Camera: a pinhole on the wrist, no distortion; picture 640 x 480 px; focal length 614.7 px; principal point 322.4 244.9 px. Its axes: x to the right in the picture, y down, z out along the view. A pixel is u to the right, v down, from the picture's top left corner.
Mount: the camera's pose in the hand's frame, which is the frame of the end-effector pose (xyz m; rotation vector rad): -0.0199 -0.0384 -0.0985 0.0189 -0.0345 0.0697
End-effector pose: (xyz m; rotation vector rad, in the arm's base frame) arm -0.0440 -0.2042 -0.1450 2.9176 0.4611 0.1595
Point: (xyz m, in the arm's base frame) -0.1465 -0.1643 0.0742
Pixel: behind the camera
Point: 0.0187 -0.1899 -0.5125
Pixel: 414.9 212.5
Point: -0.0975 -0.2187 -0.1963
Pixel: 185.2 378.0
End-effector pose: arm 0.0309 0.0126 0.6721 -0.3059 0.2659 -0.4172
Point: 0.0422 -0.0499 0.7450
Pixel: 506.1 96.2
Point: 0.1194 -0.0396 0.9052
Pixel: 480.2 141.5
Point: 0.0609 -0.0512 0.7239
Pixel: 620.3 129.0
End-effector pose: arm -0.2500 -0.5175 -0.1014 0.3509 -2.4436 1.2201
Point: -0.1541 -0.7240 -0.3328
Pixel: 89.2 345.2
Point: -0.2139 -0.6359 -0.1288
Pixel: 281.8 180.6
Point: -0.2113 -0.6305 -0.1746
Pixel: 230.7 287.6
